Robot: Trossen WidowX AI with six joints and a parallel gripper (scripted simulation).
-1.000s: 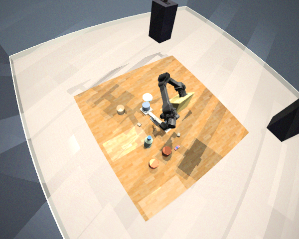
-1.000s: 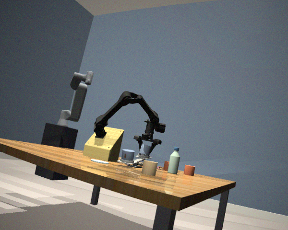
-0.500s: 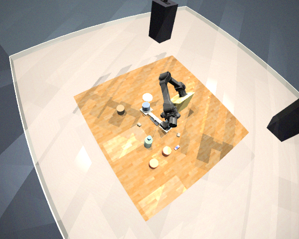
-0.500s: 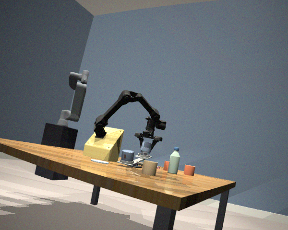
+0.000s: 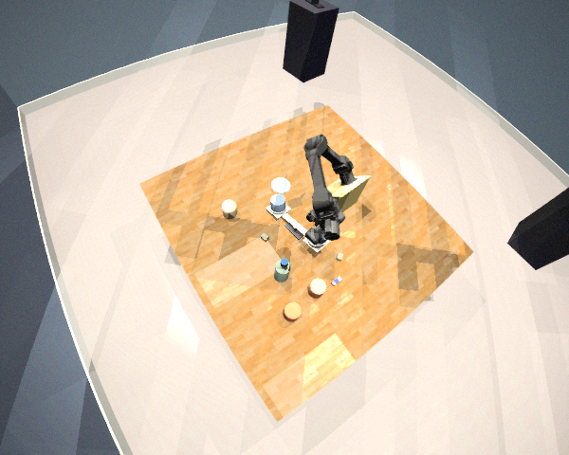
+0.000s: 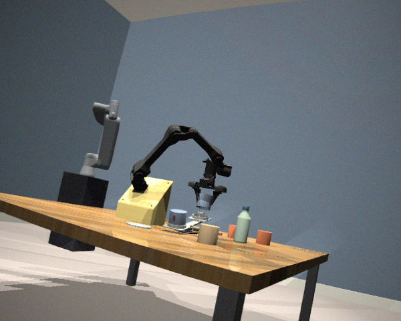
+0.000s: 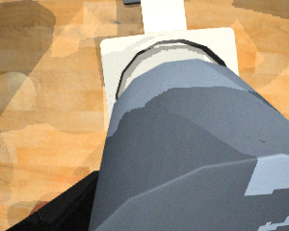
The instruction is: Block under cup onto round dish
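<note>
The balance beam lies 140 mm to the right of my gripper tip and 110 mm below it. From my gripper tip the other things lie so: cup 20 mm to the left, 10 mm above; balance 140 mm to the right, 120 mm below; green bottle 210 mm ahead, 10 mm to the right, 30 mm below.
</note>
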